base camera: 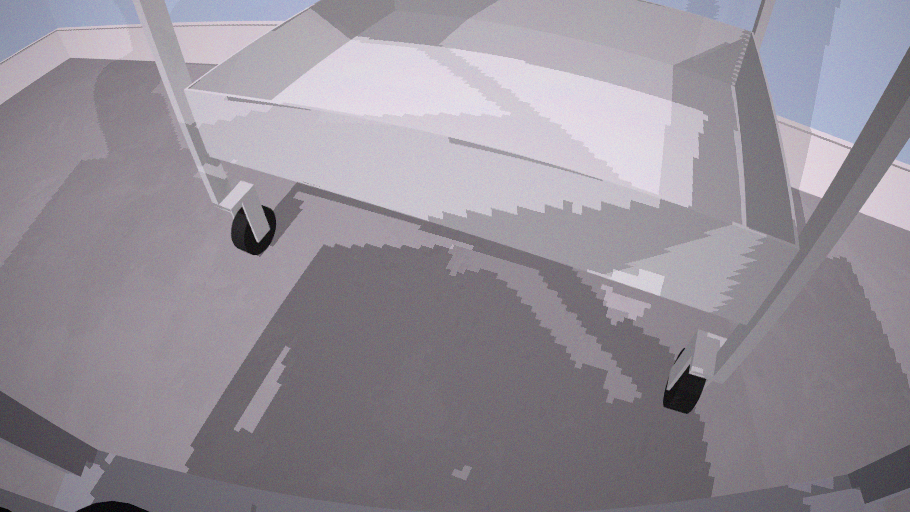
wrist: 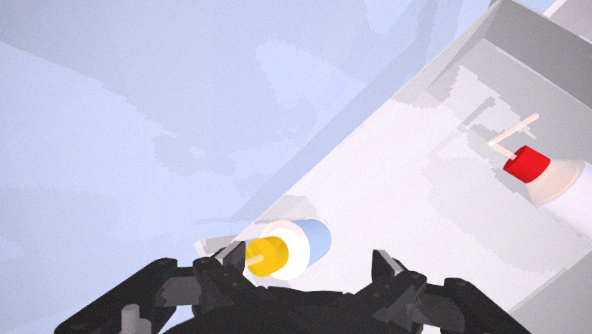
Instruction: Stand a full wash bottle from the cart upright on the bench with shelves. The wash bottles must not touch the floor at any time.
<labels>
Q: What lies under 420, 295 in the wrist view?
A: My gripper.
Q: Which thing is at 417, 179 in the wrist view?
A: A white cart.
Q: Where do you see a white cart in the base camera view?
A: At 645, 149
</labels>
